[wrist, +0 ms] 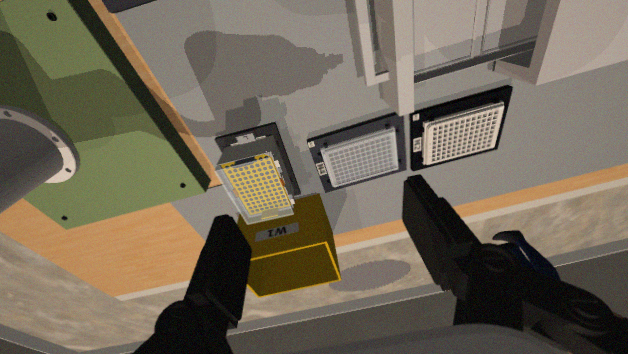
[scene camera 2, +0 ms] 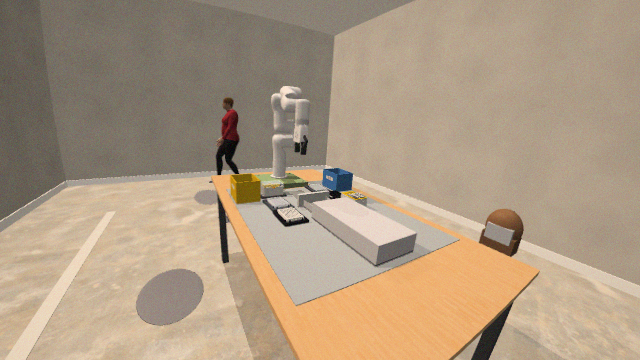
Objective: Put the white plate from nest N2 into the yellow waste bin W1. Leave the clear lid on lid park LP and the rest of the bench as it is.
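Note:
The white plate sits flat in nest N2, a black frame with a label at its side. The yellow waste bin W1 stands at the table edge near the robot base; its label shows in the wrist view. My gripper is open and empty, high above the bench. In the wrist view its fingers stand left and right of the bin, with the white plate beyond the right fingertip. The lid park LP is small in the scene view, and its clear lid cannot be made out there.
A clear-grey plate lies in the neighbouring nest. A yellow rack in a clear box stands beside W1. A long white instrument has its drawer out. A blue bin stands opposite. A person is behind the table.

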